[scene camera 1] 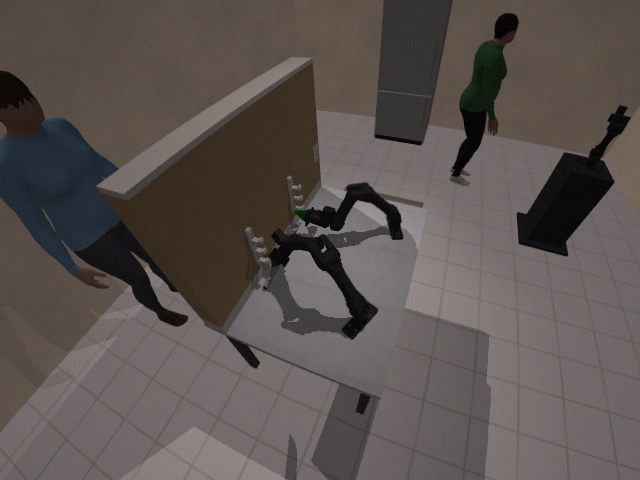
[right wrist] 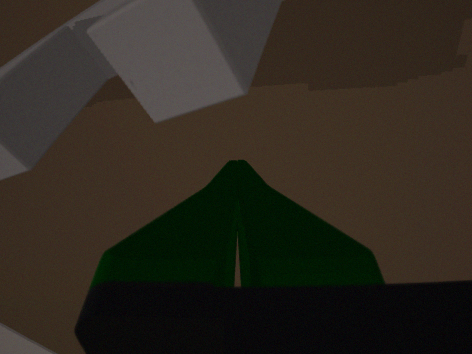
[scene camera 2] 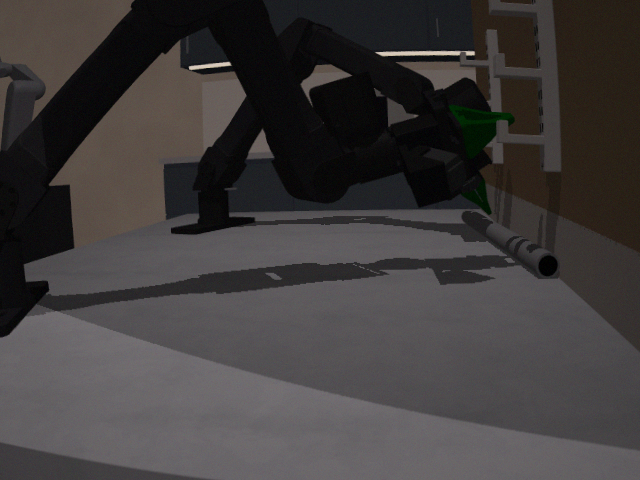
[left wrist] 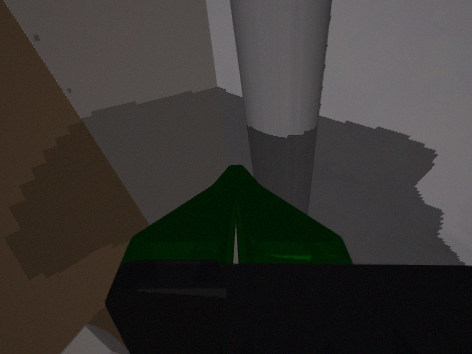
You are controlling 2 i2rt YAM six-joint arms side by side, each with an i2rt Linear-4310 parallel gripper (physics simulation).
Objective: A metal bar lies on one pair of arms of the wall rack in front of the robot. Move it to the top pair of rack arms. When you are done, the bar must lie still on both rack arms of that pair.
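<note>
The grey metal bar [scene camera 2: 516, 248] [left wrist: 285, 65] lies on the table at the foot of the wall, below the rack. The white rack has two uprights [scene camera 1: 253, 246] [scene camera 1: 291, 193] [scene camera 2: 552, 103] with arms one above another; its top near arm [scene camera 2: 514, 8] shows in scene camera 2 with no bar on it. My left gripper [scene camera 1: 273, 264] [scene camera 2: 488, 211] [left wrist: 235, 176] is shut and empty, pointing down close above the bar's far end; that end is hidden behind the fingers in the left wrist view. My right gripper [scene camera 1: 295, 212] [scene camera 2: 511, 118] [right wrist: 237, 175] is shut and empty, beside a low rack arm [right wrist: 165, 65].
The brown wall panel [scene camera 1: 222, 175] stands along the table's [scene camera 1: 310, 289] back edge. Both arms reach across the table towards it. A person in blue [scene camera 1: 62, 180] stands behind the panel. A person in green [scene camera 1: 483, 77] and a black pedestal [scene camera 1: 563, 201] stand away from the table.
</note>
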